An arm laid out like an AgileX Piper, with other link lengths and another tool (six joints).
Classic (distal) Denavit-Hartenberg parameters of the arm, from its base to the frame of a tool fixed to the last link. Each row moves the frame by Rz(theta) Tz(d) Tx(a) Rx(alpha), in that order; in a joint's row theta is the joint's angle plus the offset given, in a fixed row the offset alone. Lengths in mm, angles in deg.
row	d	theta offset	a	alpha
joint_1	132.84	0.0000	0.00	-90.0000
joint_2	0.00	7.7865	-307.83	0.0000
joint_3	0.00	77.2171	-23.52	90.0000
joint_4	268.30	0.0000	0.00	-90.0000
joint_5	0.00	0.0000	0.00	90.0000
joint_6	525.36	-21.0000	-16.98	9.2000
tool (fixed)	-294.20	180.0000	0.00	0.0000
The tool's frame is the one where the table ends.
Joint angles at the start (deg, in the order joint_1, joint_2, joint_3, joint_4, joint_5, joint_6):
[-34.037 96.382 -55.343 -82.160 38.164 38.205]
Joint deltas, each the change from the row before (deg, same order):
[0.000 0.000 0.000 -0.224 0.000 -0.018]
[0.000 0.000 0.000 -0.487 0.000 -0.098]
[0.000 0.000 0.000 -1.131 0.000 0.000]
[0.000 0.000 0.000 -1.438 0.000 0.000]
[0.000 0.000 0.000 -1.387 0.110 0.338]
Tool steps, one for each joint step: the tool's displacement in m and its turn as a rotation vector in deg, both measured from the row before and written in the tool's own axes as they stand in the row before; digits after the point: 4 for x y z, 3 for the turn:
[0.0000 0.0005 0.0002 -0.132 0.071 -0.185]
[0.0000 0.0010 0.0004 -0.288 0.164 -0.461]
[0.0001 0.0024 0.0009 -0.668 0.345 -0.845]
[0.0002 0.0030 0.0011 -0.849 0.439 -1.074]
[0.0000 0.0031 0.0011 -0.852 0.268 -0.718]

